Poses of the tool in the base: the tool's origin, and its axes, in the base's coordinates. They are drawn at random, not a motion.
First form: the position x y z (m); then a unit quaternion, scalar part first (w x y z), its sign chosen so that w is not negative.
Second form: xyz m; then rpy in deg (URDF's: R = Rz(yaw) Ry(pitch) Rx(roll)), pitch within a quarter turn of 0, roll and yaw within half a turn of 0. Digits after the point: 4 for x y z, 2 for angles.
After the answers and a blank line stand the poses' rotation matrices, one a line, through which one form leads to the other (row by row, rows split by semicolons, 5 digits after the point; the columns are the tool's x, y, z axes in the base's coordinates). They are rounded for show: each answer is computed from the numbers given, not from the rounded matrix.
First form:
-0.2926 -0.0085 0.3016 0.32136 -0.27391 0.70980 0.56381
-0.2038 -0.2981 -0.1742 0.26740 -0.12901 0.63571 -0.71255
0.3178 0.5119 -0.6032 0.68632 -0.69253 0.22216 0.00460
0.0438 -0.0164 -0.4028 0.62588 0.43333 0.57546 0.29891
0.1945 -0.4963 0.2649 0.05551 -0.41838 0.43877 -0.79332
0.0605 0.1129 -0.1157 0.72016 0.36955 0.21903 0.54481
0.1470 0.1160 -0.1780 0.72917 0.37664 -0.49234 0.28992
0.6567 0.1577 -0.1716 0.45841 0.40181 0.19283 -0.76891
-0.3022 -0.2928 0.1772 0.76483 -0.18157 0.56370 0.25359
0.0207 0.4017 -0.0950 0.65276 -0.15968 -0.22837 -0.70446
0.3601 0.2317 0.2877 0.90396 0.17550 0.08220 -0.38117
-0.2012 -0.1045 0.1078 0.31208 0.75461 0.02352 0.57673
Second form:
-0.2926 -0.0085 0.3016 104.17 49.91 -177.64
-0.2038 -0.2981 -0.1742 -80.77 8.98 -146.50
0.3178 0.5119 -0.6032 -93.49 18.14 -18.49
0.0438 -0.0164 -0.4028 92.45 27.47 79.68
0.1945 -0.4963 0.2649 -70.37 -37.96 -144.73
0.0605 0.1129 -0.1157 50.70 -5.00 71.84
0.1470 0.1160 -0.1780 48.73 -69.45 8.51
0.6567 0.1577 -0.1716 6.80 52.63 -115.03
-0.3022 -0.2928 0.1772 1.57 72.62 37.84
0.0207 0.4017 -0.0950 7.64 -31.54 -96.52
0.3601 0.2317 0.2877 15.39 16.40 -43.50
-0.2012 -0.1045 0.1078 105.70 -58.84 49.85

-0.64340 -0.75122 0.14734; -0.02647 0.21418 0.97644; -0.76507 0.62434 -0.15769
-0.82371 0.21705 0.52383; -0.54510 -0.04874 -0.83695; -0.15613 -0.97494 0.15846
0.90125 -0.31402 0.29857; -0.30139 0.04077 0.95263; -0.31131 -0.94854 -0.05790
0.15900 0.12456 0.97939; 0.87289 0.44576 -0.19840; -0.46128 0.88644 -0.03786
-0.64375 -0.27907 0.71253; -0.45522 -0.60880 -0.64972; 0.61511 -0.74262 0.26488
0.31041 -0.62282 0.71815; 0.94660 0.13322 -0.29361; 0.08720 0.77094 0.63091
0.34709 -0.79367 -0.49961; 0.05193 0.54818 -0.83475; 0.93639 0.26379 0.23149
-0.25682 0.85992 -0.44112; -0.54999 -0.50535 -0.66493; -0.79470 0.07185 0.60273
0.23587 -0.59261 0.77018; 0.18320 0.80545 0.56364; -0.95436 0.00816 0.29855
-0.09682 0.99261 -0.07316; -0.84675 -0.04351 0.53022; 0.52311 0.11329 0.84470
0.69590 0.71798 0.01482; -0.66028 0.64782 -0.37996; -0.28240 0.25463 0.92489
0.33366 -0.32447 0.88509; 0.39547 -0.80411 -0.44387; 0.85573 0.49813 -0.13998

